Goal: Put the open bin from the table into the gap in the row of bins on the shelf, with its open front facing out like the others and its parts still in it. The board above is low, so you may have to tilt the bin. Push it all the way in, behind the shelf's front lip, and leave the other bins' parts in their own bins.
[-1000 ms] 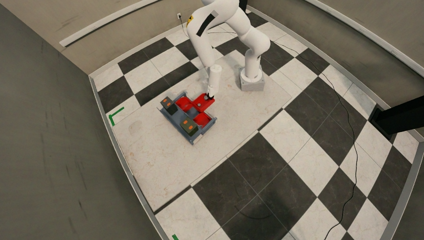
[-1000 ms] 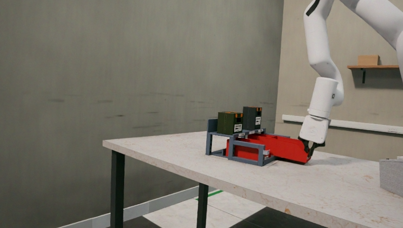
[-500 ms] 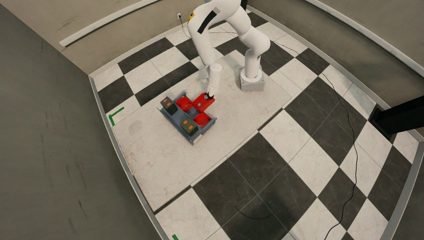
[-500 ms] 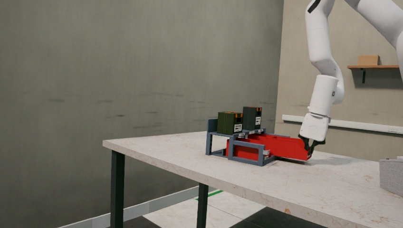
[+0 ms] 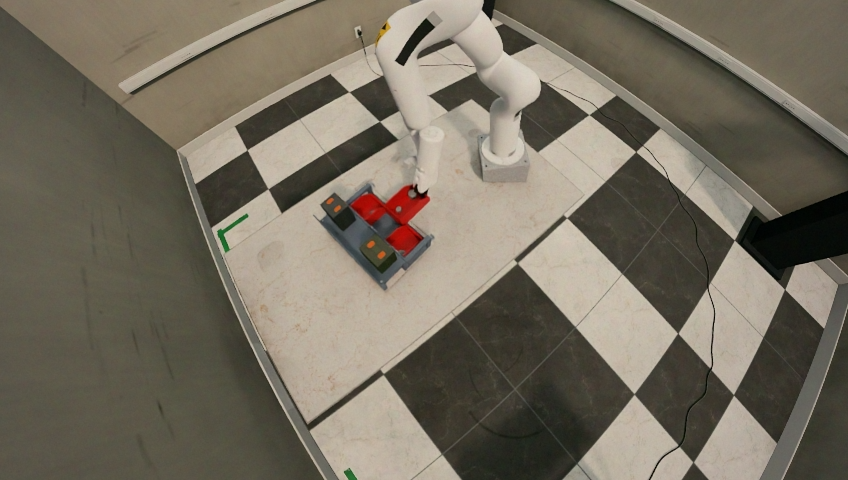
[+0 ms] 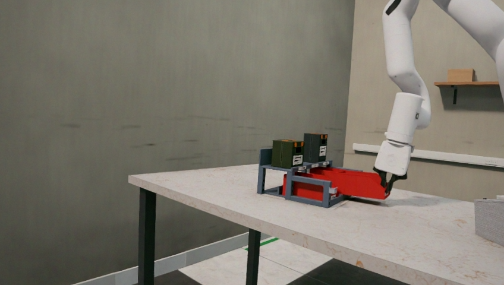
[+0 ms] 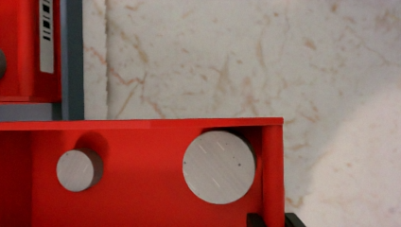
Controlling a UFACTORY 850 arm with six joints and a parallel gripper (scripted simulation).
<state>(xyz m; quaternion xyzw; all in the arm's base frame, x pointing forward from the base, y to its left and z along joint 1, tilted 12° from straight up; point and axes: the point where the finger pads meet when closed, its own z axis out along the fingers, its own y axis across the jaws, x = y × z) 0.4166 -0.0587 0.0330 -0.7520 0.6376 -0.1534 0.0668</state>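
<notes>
My hand is 30 mm short of the large grey disc, 30 mm to the left of it and 30 mm above it. Also, from my hand: red open bin 80 mm ahead, 10 mm below; then grey-blue shelf 260 mm ahead, 20 mm to the left; then dark grey box 340 mm ahead, 80 mm to the right, 90 mm above.
</notes>
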